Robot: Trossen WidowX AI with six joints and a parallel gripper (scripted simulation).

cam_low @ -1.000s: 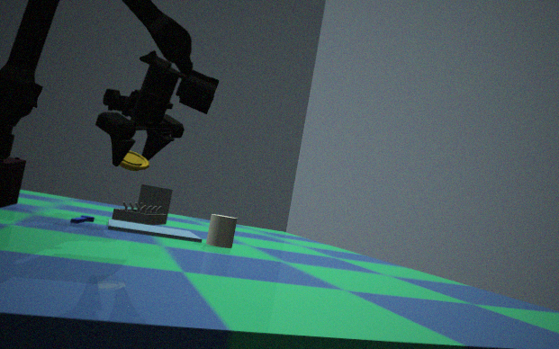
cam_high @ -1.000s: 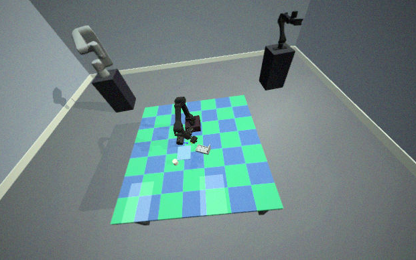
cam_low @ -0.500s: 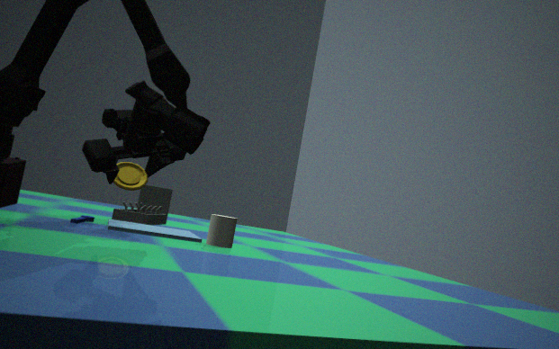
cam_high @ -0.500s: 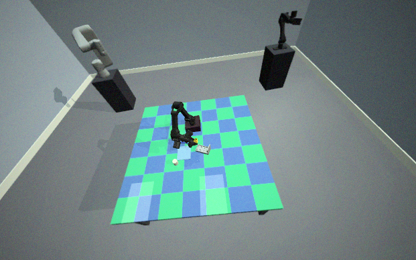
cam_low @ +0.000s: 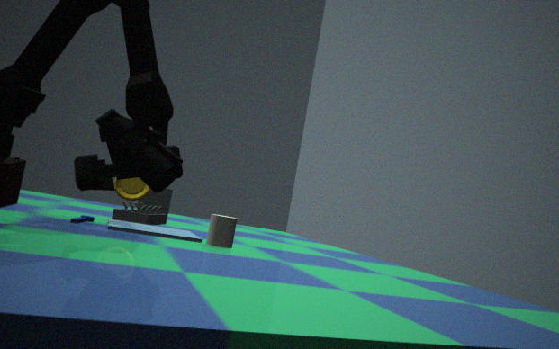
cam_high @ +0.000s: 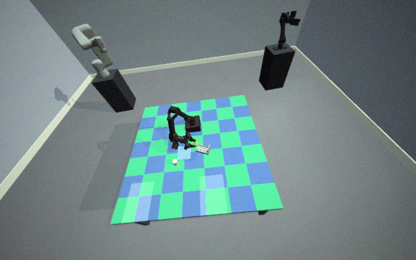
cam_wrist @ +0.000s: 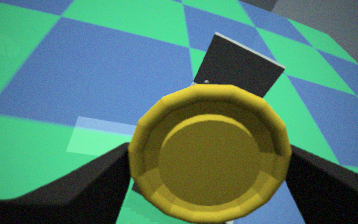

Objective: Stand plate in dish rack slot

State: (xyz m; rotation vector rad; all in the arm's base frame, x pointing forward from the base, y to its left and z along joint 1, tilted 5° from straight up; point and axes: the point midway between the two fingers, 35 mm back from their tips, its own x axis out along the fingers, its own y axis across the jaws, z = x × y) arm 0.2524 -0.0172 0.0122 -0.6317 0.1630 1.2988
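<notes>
My gripper tip is 4 cm short of the dish rack, 5 cm to the right of it and 5 cm above it. The rest, counted from my gripper tip: light blue mat 3 cm ahead, 14 cm to the right, 7 cm below; yellow plate 1 cm to the right; blue spoon 9 cm behind, 12 cm to the right, 7 cm below.
</notes>
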